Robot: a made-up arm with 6 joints.
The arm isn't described. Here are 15 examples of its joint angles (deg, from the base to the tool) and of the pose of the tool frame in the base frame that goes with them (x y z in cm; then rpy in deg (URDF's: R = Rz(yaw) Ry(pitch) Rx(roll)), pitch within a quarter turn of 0, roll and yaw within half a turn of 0).
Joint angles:
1: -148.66 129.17 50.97 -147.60 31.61 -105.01
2: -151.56 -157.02 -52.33 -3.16 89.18 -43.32
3: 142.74 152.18 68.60 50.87 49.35 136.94
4: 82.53 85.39 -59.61 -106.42 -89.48 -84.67
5: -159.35 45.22 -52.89 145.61 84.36 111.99
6: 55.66 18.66 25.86 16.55 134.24 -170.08
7: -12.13 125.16 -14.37 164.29 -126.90 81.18
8: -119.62 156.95 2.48 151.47 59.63 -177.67
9: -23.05 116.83 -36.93 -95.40 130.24 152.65
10: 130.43 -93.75 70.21 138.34 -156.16 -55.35
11: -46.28 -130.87 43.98 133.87 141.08 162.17
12: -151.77 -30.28 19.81 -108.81 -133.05 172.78
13: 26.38 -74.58 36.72 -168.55 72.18 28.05
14: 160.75 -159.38 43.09 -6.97 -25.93 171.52
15: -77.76 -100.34 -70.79 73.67 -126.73 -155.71
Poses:
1: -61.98 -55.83 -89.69 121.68 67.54 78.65
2: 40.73 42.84 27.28 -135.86 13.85 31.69
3: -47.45 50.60 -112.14 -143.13 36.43 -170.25
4: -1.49 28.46 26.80 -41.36 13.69 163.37
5: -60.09 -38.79 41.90 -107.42 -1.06 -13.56
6: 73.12 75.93 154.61 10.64 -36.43 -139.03
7: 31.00 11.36 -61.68 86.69 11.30 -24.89
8: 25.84 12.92 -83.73 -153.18 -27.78 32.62
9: 13.56 -3.90 -14.05 134.93 -20.49 -77.27
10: 101.52 -140.24 48.89 -174.18 32.88 111.77
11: -93.90 116.54 -24.42 -32.60 -21.33 -17.19
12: -6.67 -10.28 177.28 -131.91 21.87 -19.96
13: -114.13 -36.58 142.84 157.25 -38.61 12.38
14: 103.82 -17.01 -71.75 14.93 -3.29 -22.30
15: -13.88 39.69 80.56 82.32 29.41 164.23
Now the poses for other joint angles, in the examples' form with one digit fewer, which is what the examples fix.
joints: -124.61 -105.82 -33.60 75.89 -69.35 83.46
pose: 47.1 76.1 95.3 -101.4 -15.4 165.1
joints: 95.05 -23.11 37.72 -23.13 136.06 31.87
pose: 16.5 4.9 198.2 136.5 18.5 -68.2
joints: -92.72 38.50 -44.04 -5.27 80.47 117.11
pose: -21.5 -68.4 50.7 -116.4 2.1 -97.9
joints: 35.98 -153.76 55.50 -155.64 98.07 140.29
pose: -100.1 -52.0 -71.2 175.7 -58.8 -92.0
